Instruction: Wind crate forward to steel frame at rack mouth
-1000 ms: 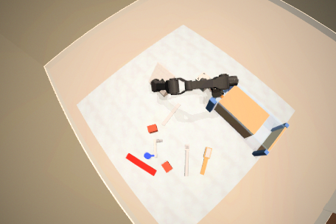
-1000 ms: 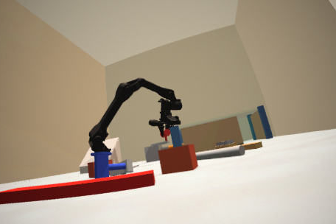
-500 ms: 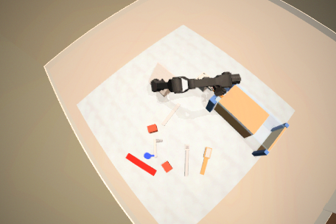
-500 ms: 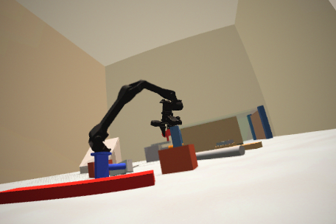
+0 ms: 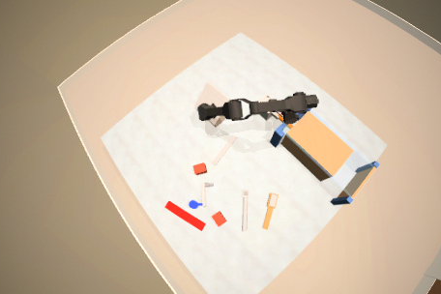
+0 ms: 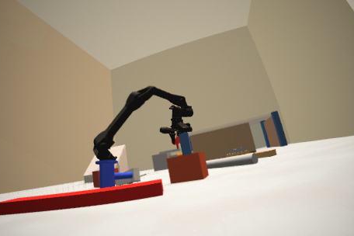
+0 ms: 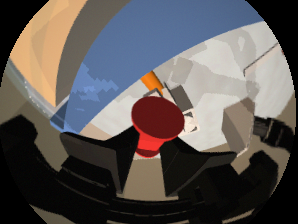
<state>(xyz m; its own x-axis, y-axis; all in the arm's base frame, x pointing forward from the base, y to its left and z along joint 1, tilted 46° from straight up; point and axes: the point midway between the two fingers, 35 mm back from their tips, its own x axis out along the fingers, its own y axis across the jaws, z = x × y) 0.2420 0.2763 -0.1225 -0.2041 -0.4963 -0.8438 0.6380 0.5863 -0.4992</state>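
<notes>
Now: gripper tip 7 cm short of the blue frame post, 2 cm above it and 1 cm to the left of it. The rest, counted from my gripper tip: grey winch 10 cm below, 10 cm behind, 3 cm to the right; winch handle 3 cm below, 3 cm behind, 1 cm to the right; red knob 1 cm to the right, 1 cm ahead.
</notes>
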